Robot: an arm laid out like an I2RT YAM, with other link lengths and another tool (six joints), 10 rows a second.
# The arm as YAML. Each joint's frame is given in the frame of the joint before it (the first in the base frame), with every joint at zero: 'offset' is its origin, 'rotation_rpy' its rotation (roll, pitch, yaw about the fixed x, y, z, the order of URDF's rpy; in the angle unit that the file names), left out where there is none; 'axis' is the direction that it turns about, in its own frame. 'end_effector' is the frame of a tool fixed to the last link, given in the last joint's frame.
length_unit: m
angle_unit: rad
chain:
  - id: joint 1
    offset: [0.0, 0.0, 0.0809]
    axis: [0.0, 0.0, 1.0]
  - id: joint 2
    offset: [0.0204, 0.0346, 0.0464]
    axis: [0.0, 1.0, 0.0]
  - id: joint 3
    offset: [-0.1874, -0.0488, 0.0]
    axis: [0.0, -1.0, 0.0]
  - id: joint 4
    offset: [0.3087, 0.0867, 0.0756]
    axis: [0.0, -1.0, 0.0]
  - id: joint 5
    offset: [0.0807, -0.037, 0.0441]
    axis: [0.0, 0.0, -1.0]
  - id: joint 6
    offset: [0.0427, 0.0, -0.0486]
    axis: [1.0, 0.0, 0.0]
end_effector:
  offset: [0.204, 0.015, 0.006]
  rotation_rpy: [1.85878, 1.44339, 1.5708]
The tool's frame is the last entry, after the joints.
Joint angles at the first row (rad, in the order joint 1, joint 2, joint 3, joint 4, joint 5, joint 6):
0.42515 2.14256 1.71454 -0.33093 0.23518 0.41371
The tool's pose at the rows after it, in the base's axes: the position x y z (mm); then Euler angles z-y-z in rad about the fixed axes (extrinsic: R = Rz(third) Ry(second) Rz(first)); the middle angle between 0 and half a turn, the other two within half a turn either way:
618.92, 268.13, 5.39, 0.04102, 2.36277, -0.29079
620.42, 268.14, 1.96, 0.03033, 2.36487, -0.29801
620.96, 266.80, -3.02, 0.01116, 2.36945, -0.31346
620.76, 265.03, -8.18, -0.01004, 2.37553, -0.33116
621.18, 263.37, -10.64, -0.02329, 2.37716, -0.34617
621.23, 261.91, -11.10, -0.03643, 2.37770, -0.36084
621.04, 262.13, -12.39, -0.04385, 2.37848, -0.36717
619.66, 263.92, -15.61, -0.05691, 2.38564, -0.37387
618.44, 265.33, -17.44, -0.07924, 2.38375, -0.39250
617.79, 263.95, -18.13, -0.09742, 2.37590, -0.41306
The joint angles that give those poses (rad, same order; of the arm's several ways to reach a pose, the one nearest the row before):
0.42516 2.15859 1.73248 -0.34009 0.23556 0.40990
0.42516 2.17654 1.74967 -0.34505 0.23824 0.40647
0.42515 2.19482 1.76641 -0.35496 0.24433 0.40264
0.42516 2.21124 1.78171 -0.36757 0.25082 0.39961
0.42553 2.22230 1.79353 -0.37595 0.25883 0.39997
0.42668 2.22915 1.80533 -0.38777 0.26760 0.40036
0.42859 2.23562 1.81255 -0.39272 0.27180 0.40036
0.43241 2.24898 1.82859 -0.40684 0.27333 0.40036
0.44079 2.26274 1.84655 -0.42096 0.28934 0.40036
0.44614 2.26614 1.84918 -0.42439 0.30843 0.40037

